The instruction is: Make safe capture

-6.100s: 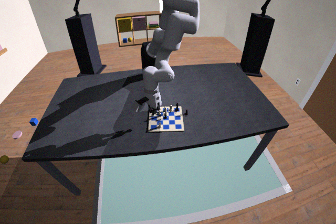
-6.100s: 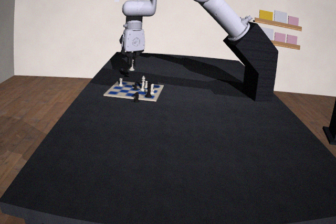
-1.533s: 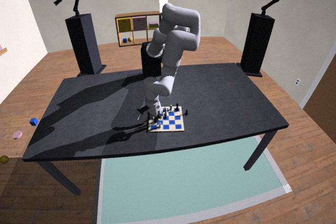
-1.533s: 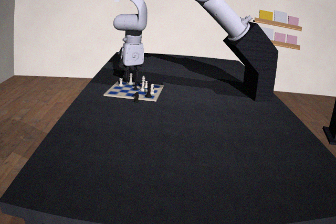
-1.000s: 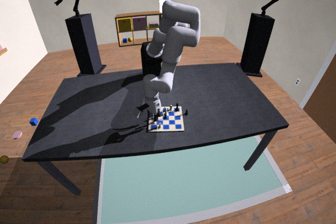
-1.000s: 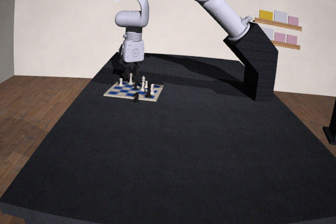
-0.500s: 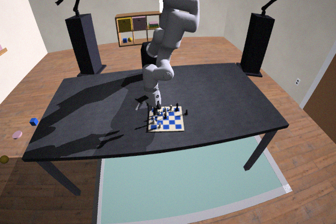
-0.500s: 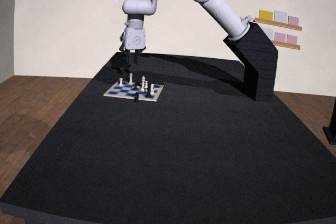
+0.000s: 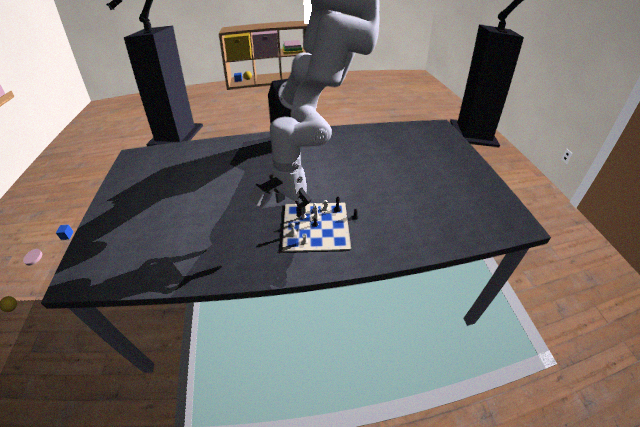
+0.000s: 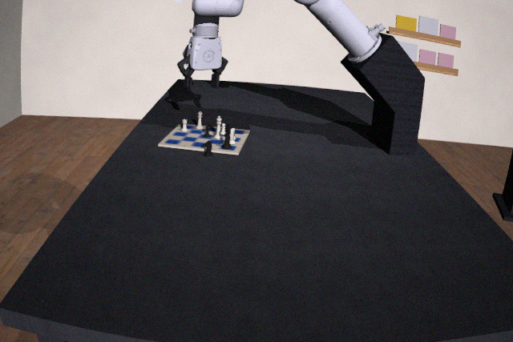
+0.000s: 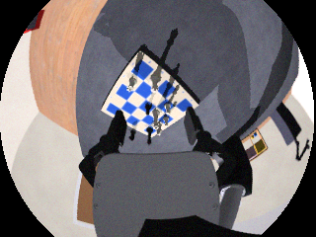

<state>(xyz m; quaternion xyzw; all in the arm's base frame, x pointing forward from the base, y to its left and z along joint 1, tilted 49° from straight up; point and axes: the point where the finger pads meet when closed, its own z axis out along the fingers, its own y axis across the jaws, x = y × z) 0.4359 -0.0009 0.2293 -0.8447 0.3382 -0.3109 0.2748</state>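
My gripper is now 10 cm above the white piece, 9 cm past it and 6 cm to the right of it. Round my hand: blue-and-cream chessboard (13 cm below, 7 cm to the left, 5 cm behind).
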